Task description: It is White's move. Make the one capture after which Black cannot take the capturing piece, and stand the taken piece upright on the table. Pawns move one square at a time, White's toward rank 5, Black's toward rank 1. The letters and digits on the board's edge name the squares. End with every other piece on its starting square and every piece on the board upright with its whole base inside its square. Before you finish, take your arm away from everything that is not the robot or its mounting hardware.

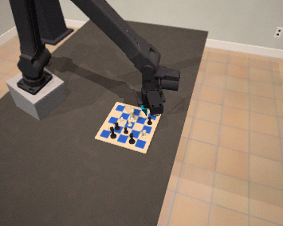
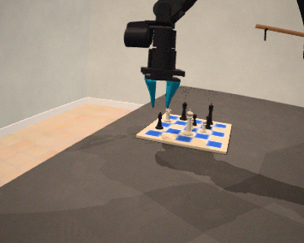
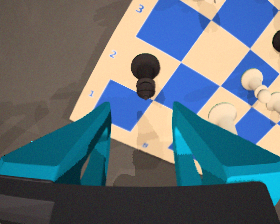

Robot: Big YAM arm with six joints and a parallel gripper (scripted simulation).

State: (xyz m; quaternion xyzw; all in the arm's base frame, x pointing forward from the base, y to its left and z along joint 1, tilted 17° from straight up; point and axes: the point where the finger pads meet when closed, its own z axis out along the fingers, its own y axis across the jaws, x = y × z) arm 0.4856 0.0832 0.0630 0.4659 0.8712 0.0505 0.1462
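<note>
Right now my hand is 80 mm past the tall white piece and 30 mm above it. From my hand the other things lie so: blue-and-cream chessboard (80 mm behind, 70 mm below, 40 mm to the right); then tall black piece (120 mm to the right, 110 mm behind, 30 mm below).
</note>
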